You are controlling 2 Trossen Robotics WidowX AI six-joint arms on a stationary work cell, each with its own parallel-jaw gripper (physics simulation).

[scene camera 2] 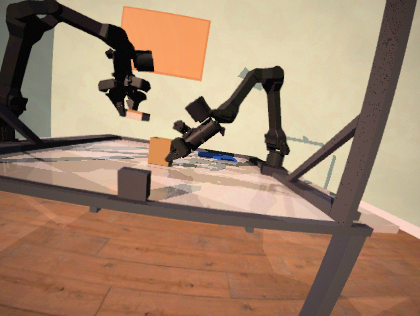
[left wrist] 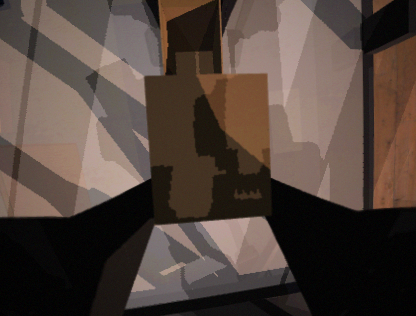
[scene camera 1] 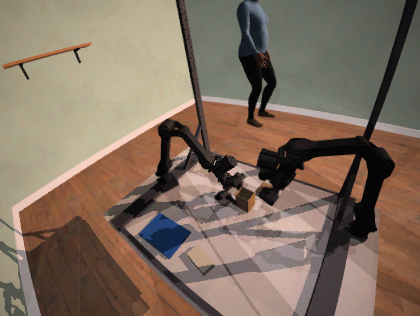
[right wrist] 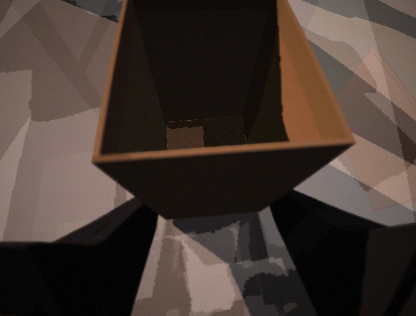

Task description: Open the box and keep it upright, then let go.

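Pixels of known places: left gripper, between the fingertips: [scene camera 2: 129, 117] [left wrist: 209, 180]; right gripper, between the fingertips: [scene camera 2: 168, 158] [left wrist: 193, 50] [scene camera 1: 240, 200] [right wrist: 213, 192]; left arm's base, origin of its link: [scene camera 1: 358, 230]; right arm's base, origin of its link: [scene camera 2: 273, 166] [scene camera 1: 166, 179].
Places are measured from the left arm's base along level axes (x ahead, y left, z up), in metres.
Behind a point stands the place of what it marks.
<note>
The orange-brown box [scene camera 1: 246, 202] @(z 0.053, x 0.486, y 0.045 m) [scene camera 2: 159, 151] @(z 0.028, x 0.498, y -0.020 m) [right wrist: 215, 182] @(z 0.050, x 0.539, y -0.002 m) stands upright on the table with its top open; the right wrist view shows its inside. My right gripper [scene camera 1: 233, 190] [scene camera 2: 172, 156] @(z 0.001, x 0.531, y 0.003 m) [right wrist: 213, 192] @(z 0.001, x 0.531, y 0.003 m) is shut on the box at its side. The lid [scene camera 2: 136, 115] @(z 0.135, x 0.413, y -0.007 m) [left wrist: 210, 150] @(z 0.151, x 0.402, y 0.028 m) is off the box, held nearly level above the table. My left gripper [scene camera 1: 265, 192] @(z 0.124, x 0.379, y 0.034 m) [scene camera 2: 130, 110] @(z 0.124, x 0.379, y 0.034 m) [left wrist: 209, 180] @(z 0.124, x 0.379, y 0.034 m) is shut on the lid, to the right of the box in scene camera 1 and above and left of it in scene camera 2. The box's top partly shows beyond the lid in the left wrist view.
A blue square [scene camera 1: 165, 234] @(z -0.012, x 0.780, y 0.306 m) [scene camera 2: 217, 156] @(z -0.012, x 0.789, y 0.266 m) and a beige tile [scene camera 1: 201, 259] @(z -0.005, x 0.569, y 0.336 m) lie on the table [scene camera 1: 260, 260] @(z -0.020, x 0.358, y 0.245 m). A dark block [scene camera 2: 134, 184] @(z 0.015, x 0.484, y -0.289 m) is at the near table edge in scene camera 2. Dark frame posts [scene camera 1: 192, 65] @(z 0.571, x 0.896, y -0.333 m) [scene camera 2: 372, 110] @(z 0.216, x 0.894, y -0.343 m) rise at the table's edges. A person [scene camera 1: 254, 30] stands behind.
</note>
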